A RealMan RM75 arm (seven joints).
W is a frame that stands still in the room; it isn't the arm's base.
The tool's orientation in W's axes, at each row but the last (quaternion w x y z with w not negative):
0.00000 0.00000 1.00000 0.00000
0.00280 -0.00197 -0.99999 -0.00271
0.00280 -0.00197 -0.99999 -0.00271
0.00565 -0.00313 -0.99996 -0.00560
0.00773 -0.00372 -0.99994 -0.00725
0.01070 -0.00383 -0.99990 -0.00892
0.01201 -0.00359 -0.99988 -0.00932
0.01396 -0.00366 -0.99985 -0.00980
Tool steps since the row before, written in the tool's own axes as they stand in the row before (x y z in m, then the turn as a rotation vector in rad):
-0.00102 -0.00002 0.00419 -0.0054 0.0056 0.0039
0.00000 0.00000 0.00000 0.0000 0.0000 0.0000
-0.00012 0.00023 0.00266 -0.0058 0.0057 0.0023
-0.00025 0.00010 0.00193 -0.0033 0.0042 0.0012
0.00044 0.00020 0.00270 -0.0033 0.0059 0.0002
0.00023 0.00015 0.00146 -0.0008 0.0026 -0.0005
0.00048 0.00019 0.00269 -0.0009 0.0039 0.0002
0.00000 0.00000 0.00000 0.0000 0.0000 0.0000
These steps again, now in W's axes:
0.00102 -0.00002 -0.00419 0.0054 0.0056 -0.0039
0.00000 0.00000 0.00000 0.0000 0.0000 0.0000
0.00011 0.00024 -0.00266 0.0058 0.0057 -0.0023
0.00023 0.00012 -0.00193 0.0033 0.0042 -0.0012
-0.00048 0.00024 -0.00269 0.0033 0.0059 -0.0002
-0.00026 0.00018 -0.00145 0.0008 0.0026 0.0005
-0.00054 0.00024 -0.00267 0.0009 0.0039 -0.0001
0.00000 0.00000 0.00000 0.0000 0.0000 0.0000

